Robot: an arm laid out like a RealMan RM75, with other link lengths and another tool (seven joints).
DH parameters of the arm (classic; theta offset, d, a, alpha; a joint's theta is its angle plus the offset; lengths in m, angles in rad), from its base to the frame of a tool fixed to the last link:
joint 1: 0 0.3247 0 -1.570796
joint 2: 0 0 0 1.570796
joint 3: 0 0.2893 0 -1.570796
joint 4: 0 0 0 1.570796
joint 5: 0 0.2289 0 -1.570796
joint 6: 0 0 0 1.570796
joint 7: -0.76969 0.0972 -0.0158 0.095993
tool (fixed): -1.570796 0.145 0 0
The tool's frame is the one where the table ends.
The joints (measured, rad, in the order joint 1, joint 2, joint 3, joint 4, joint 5, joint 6, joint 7), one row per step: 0.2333 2.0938 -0.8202 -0.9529 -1.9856 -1.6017 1.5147; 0.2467 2.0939 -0.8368 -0.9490 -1.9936 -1.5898 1.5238; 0.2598 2.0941 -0.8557 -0.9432 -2.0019 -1.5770 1.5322; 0.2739 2.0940 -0.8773 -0.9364 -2.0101 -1.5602 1.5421; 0.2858 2.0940 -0.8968 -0.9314 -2.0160 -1.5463 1.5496; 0.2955 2.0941 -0.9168 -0.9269 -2.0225 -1.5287 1.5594; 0.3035 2.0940 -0.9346 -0.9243 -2.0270 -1.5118 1.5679; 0.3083 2.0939 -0.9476 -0.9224 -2.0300 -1.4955 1.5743; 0.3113 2.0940 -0.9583 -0.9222 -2.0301 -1.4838 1.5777; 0.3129 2.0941 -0.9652 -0.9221 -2.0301 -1.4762 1.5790
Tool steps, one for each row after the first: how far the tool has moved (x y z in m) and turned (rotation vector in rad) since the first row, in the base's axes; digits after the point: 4 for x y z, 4 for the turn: -0.0027 0.0034 -0.0049 -0.0142 -0.0097 0.0046; -0.0052 0.0061 -0.0106 -0.0303 -0.0202 0.0092; -0.0075 0.0095 -0.0167 -0.0460 -0.0330 0.0127; -0.0099 0.0122 -0.0219 -0.0589 -0.0443 0.0181; -0.0110 0.0148 -0.0270 -0.0697 -0.0576 0.0185; -0.0119 0.0176 -0.0311 -0.0763 -0.0701 0.0193; -0.0117 0.0200 -0.0338 -0.0777 -0.0809 0.0173; -0.0122 0.0219 -0.0357 -0.0777 -0.0881 0.0184; -0.0124 0.0229 -0.0369 -0.0774 -0.0930 0.0196
